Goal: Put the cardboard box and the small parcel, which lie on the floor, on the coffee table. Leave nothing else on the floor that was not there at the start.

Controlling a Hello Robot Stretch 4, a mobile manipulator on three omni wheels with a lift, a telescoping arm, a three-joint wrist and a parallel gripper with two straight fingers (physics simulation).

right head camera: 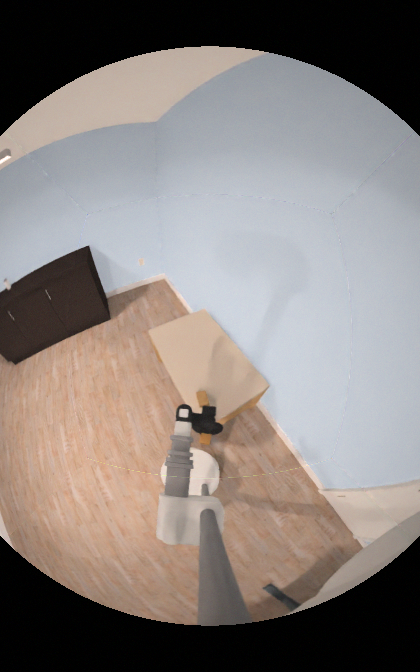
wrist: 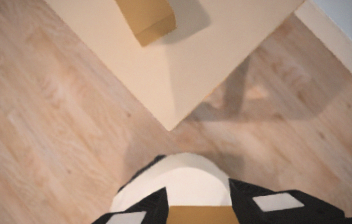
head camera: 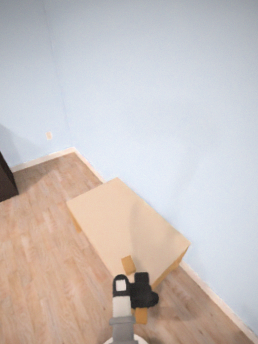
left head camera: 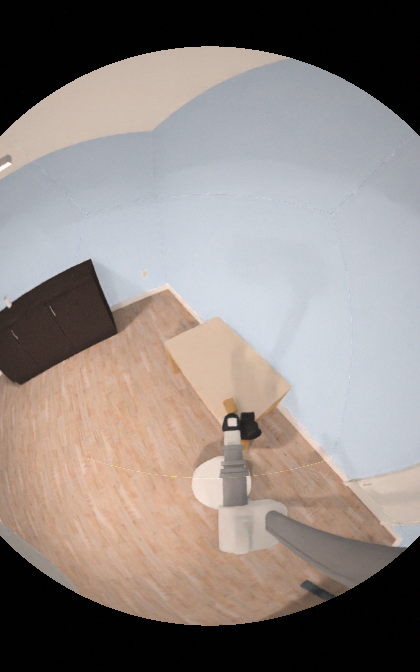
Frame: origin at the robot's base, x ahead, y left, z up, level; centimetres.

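Seen in the pictures: gripper, fingertip midpoint: [wrist: 199, 198].
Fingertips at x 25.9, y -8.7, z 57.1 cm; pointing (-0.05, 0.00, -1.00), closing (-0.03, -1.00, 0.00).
Note:
Offsets run from my fingertips to a thing's top centre. Level surfaces: height alone.
The coffee table @[dz -14.9 cm] [head camera: 110, 215] [left head camera: 210, 345] [right head camera: 190, 335] [wrist: 95, 30] stands with its long side along the wall, ahead of me. A brown box, which looks like the cardboard box @[dz -9.9, dx +23.3, dy +3.5 cm] [head camera: 128, 264] [left head camera: 230, 405] [right head camera: 202, 398] [wrist: 147, 20], lies on its top towards the near end. My gripper [head camera: 141, 295] [left head camera: 248, 427] [right head camera: 207, 422] [wrist: 199, 198] is shut on a second brown block, which looks like the small parcel @[dz +4.7, dx -3.5, dy +0.4 cm] [head camera: 141, 315] [left head camera: 245, 445] [right head camera: 205, 439] [wrist: 202, 216]. It is held over the floor, just short of the table's near corner in the wrist view. The gripper's body partly hides it in the head views.
The light blue wall [head camera: 165, 125] runs behind the table. A dark cabinet [head camera: 6, 180] [left head camera: 60, 325] [right head camera: 55, 310] stands at the left. A dark bar, seemingly a desk foot [left head camera: 317, 590] [right head camera: 281, 596], is at the lower right. My white base shows below the gripper, close to the table.

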